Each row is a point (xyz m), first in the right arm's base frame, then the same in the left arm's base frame.
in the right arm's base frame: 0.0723 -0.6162 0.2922
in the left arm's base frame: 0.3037 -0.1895 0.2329
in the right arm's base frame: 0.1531 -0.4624 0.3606
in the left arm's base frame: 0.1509 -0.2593 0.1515
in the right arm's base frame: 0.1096 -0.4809 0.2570
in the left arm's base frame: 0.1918 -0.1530 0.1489
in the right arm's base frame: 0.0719 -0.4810 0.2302
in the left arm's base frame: 0.2208 -0.1231 0.1288
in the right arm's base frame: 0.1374 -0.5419 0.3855
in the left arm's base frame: 0.2119 -0.2854 0.2042
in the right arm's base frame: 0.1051 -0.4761 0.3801
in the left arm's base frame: 0.1985 -0.2750 0.1327
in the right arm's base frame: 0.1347 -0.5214 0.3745
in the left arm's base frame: 0.2013 -0.2736 0.1870
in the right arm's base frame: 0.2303 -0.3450 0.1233
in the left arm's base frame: 0.0077 -0.0255 0.1212
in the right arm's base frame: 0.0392 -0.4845 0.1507
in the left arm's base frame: 0.2453 -0.0413 0.1186
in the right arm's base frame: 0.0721 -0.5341 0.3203
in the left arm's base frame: 0.2565 -0.2147 0.1646
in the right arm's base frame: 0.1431 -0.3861 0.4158
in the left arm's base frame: 0.1163 -0.3107 0.0799
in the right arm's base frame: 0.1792 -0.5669 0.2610
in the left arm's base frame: 0.1871 -0.1659 0.2587
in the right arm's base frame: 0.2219 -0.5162 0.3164
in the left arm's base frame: 0.1254 -0.2230 0.2388
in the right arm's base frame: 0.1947 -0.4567 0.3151
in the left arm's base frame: 0.1118 -0.2173 0.1750
